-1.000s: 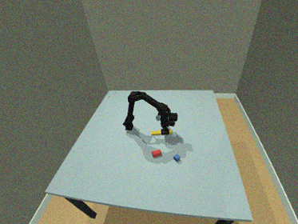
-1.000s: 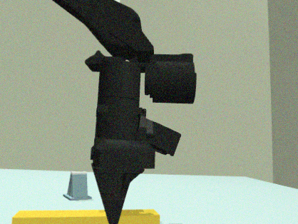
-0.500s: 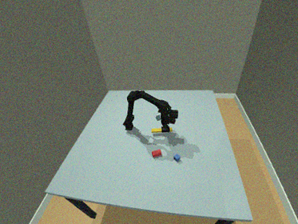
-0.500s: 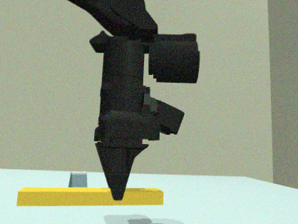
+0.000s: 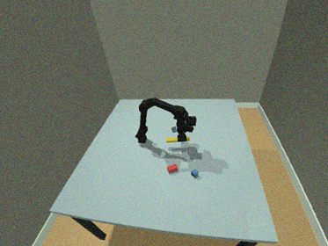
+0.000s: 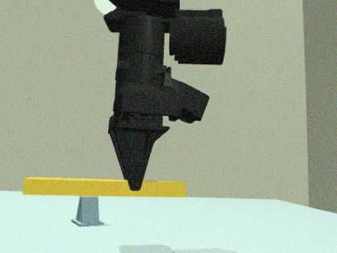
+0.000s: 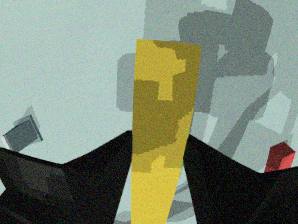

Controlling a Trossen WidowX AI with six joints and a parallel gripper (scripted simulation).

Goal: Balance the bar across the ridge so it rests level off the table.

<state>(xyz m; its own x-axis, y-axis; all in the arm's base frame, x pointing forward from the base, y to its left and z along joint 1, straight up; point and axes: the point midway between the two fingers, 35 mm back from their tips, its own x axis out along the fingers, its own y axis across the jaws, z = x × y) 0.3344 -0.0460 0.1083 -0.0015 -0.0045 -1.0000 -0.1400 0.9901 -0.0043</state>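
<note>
My gripper tip is 3 cm past the yellow bar. Round my gripper tip: blue cube 25 cm to the right, 10 cm ahead, 6 cm below; red block 22 cm to the right, 6 cm below, 5 cm behind.
</note>
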